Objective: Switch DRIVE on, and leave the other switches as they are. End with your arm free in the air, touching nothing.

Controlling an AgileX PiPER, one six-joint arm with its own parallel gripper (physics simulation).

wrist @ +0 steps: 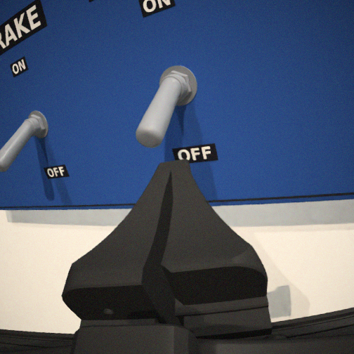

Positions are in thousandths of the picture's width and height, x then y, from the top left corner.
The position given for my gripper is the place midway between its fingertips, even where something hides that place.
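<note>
What I can see is my gripper (499, 501), and there's a grey toggle lever (425, 374) as well.
</note>
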